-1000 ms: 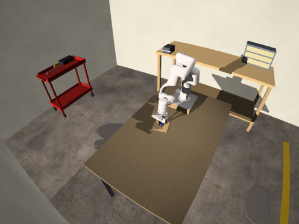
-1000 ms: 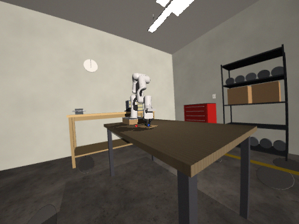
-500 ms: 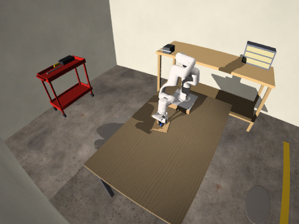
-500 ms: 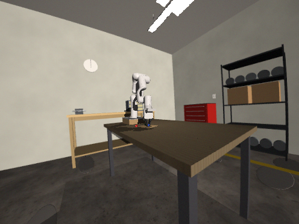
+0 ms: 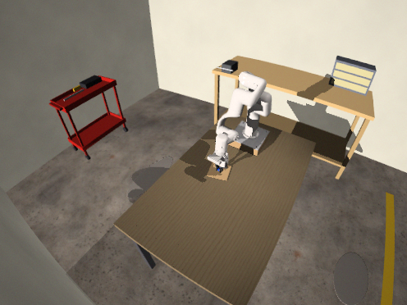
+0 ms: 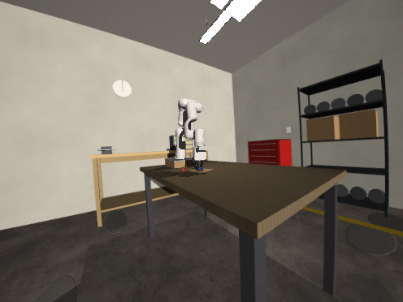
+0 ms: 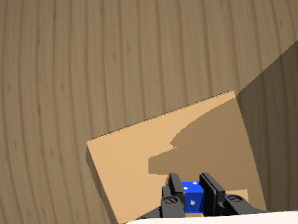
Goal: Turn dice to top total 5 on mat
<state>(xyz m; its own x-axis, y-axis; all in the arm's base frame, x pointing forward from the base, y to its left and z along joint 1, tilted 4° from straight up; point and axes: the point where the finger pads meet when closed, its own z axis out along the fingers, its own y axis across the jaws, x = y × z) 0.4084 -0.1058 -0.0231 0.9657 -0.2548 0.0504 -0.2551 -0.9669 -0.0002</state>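
Now: hand 10 mm above the blue die. Also, from my hand: tan mat (20 mm below); then red die (100 mm behind, 80 mm to the right, 20 mm below); then green die (50 mm behind, 10 mm to the left, 10 mm below).
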